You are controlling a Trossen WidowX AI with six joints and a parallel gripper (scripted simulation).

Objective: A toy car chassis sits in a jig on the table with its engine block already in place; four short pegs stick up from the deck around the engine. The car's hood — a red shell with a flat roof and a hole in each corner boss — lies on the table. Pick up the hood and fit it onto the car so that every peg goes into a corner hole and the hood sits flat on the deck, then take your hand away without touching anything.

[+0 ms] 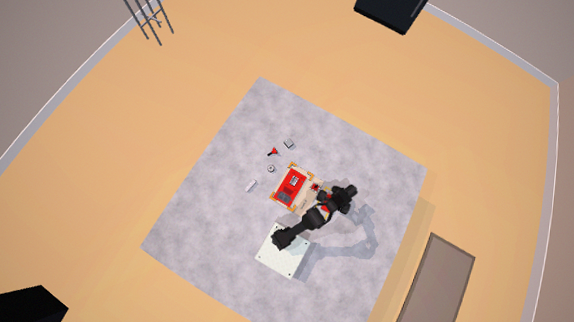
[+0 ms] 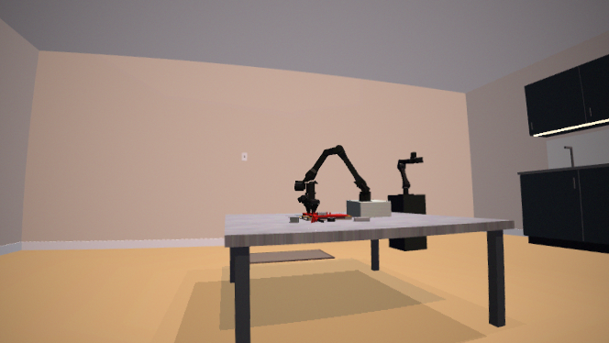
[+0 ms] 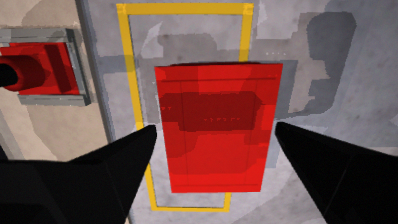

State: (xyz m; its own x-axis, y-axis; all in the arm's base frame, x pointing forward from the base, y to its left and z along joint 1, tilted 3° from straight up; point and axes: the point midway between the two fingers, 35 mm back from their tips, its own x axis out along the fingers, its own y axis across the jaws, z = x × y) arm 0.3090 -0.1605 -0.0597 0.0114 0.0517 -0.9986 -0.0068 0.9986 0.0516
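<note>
The beige jig plate is 1 cm behind my gripper tip and 22 cm to the left of it. Round my gripper tip: red hood right at my gripper tip.
</note>
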